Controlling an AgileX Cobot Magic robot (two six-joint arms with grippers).
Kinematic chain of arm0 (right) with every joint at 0, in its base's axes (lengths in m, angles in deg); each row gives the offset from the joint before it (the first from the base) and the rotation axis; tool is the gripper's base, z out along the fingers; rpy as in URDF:
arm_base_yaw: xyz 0 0 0.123 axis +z
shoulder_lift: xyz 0 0 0 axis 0.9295 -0.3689 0
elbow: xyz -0.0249 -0.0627 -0.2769 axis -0.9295 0.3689 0
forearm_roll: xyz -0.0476 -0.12 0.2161 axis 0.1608 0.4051 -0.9
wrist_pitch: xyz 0 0 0 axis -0.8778 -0.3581 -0.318
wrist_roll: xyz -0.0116 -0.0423 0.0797 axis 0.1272 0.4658 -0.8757
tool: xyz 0 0 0 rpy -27.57 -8.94 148.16
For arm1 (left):
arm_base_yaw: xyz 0 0 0.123 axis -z
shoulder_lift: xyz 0 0 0 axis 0.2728 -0.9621 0
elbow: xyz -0.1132 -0.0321 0.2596 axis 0.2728 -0.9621 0
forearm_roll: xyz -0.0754 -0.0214 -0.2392 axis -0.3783 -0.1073 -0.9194
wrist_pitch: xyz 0 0 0 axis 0.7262 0.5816 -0.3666
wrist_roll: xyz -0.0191 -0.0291 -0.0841 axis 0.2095 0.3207 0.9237
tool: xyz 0 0 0 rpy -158.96 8.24 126.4
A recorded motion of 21 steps. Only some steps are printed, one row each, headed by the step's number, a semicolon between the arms.
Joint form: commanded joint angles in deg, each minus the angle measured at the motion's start. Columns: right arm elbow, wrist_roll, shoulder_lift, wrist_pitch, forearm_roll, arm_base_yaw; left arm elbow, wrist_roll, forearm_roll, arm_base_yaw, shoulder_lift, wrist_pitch.
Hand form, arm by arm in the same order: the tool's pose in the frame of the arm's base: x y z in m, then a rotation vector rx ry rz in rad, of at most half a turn. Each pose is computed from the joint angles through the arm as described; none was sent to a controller.
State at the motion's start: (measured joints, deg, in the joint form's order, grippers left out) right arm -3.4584 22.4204 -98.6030 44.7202 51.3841 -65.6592; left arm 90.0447 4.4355 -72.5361 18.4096 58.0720 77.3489
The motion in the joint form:
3: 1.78 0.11 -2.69 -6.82 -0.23 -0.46; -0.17 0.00 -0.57 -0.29 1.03 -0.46
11: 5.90 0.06 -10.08 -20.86 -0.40 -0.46; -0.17 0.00 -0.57 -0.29 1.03 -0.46
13: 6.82 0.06 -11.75 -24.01 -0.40 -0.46; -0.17 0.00 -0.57 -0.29 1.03 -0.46
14: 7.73 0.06 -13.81 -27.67 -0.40 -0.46; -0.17 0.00 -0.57 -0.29 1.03 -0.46
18: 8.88 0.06 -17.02 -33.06 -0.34 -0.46; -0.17 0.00 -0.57 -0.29 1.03 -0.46
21: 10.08 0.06 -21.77 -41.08 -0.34 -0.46; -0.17 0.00 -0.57 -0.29 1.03 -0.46
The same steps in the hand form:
3: 0.0631 -0.0014 0.3073 0.0564 1.8732 0.0352; -0.0109 -0.0055 0.2809 0.0579 2.0132 -0.1070
11: 0.0953 0.0015 0.2947 0.0400 1.8303 0.0504; -0.0109 -0.0055 0.2809 0.0579 2.0132 -0.1070
13: 0.1017 0.0021 0.2912 0.0362 1.8208 0.0534; -0.0109 -0.0055 0.2809 0.0579 2.0132 -0.1070
14: 0.1091 0.0028 0.2877 0.0319 1.8090 0.0572; -0.0109 -0.0055 0.2809 0.0579 2.0132 -0.1070
18: 0.1199 0.0038 0.2828 0.0252 1.7914 0.0622; -0.0109 -0.0055 0.2809 0.0579 2.0132 -0.1070
21: 0.1348 0.0053 0.2775 0.0169 1.7559 0.0720; -0.0109 -0.0055 0.2809 0.0579 2.0132 -0.1070

